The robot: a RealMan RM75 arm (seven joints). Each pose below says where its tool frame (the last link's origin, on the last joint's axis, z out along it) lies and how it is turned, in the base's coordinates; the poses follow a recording.
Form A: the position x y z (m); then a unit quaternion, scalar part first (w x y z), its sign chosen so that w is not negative.
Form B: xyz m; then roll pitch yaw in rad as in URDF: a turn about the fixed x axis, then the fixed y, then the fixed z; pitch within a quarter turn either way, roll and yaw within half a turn. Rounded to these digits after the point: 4 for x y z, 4 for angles.
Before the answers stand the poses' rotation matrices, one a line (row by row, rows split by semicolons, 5 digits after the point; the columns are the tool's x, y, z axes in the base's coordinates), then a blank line. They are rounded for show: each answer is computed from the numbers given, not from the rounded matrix.
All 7 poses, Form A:
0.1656, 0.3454, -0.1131, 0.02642, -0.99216, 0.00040, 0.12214
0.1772, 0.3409, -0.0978, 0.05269, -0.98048, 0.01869, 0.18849
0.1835, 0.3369, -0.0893, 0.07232, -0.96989, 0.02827, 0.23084
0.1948, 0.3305, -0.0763, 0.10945, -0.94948, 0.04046, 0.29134
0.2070, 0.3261, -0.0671, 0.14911, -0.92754, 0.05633, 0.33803
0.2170, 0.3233, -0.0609, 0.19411, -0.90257, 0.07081, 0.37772
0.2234, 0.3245, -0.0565, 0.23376, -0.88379, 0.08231, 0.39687
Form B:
0.97016 -0.00725 -0.24234; 0.00566 -0.99860 0.05252; -0.24239 -0.05233 -0.96877
0.92824 -0.05651 -0.36765; -0.01679 -0.99375 0.11037; -0.37159 -0.09628 -0.92339
0.89183 -0.08823 -0.44369; -0.02145 -0.98794 0.15334; -0.45187 -0.12723 -0.88297
0.82697 -0.14061 -0.54438; -0.01306 -0.97277 0.23141; -0.56210 -0.18426 -0.80628
0.76513 -0.20530 -0.61027; -0.00369 -0.94919 0.31469; -0.64387 -0.23853 -0.72700
0.70463 -0.27446 -0.65435; 0.01882 -0.91461 0.40389; -0.70933 -0.29690 -0.63930
0.67144 -0.33103 -0.66301; 0.04005 -0.87716 0.47852; -0.73997 -0.34785 -0.57570

0.1656, 0.3454, -0.1131, -3.0876, 0.2448, 0.0058
0.1772, 0.3409, -0.0978, -3.0377, 0.3807, -0.0181
0.1835, 0.3369, -0.0893, -2.9985, 0.4689, -0.0240
0.1948, 0.3305, -0.0763, -2.9169, 0.5969, -0.0158
0.2070, 0.3261, -0.0671, -2.8246, 0.6995, -0.0048
0.2170, 0.3233, -0.0609, -2.7068, 0.7885, 0.0267
0.2234, 0.3245, -0.0565, -2.5981, 0.8330, 0.0596

